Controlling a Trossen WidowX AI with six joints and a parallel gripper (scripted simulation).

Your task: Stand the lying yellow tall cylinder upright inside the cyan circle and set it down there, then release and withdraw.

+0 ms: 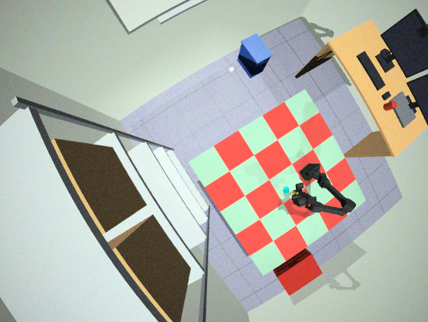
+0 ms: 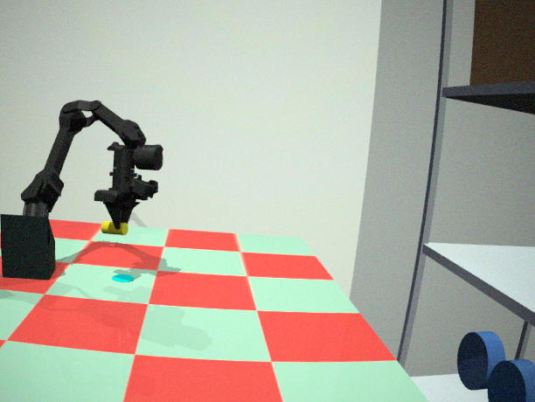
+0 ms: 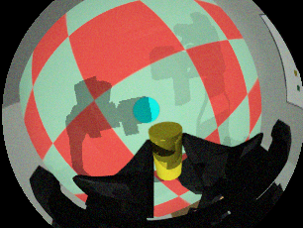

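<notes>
Right now the cyan circle is 1 cm ahead of my gripper tip and 14 cm below it. The rest, counted from my gripper tip: yellow tall cylinder (2 cm behind, 1 cm to the left).
</notes>
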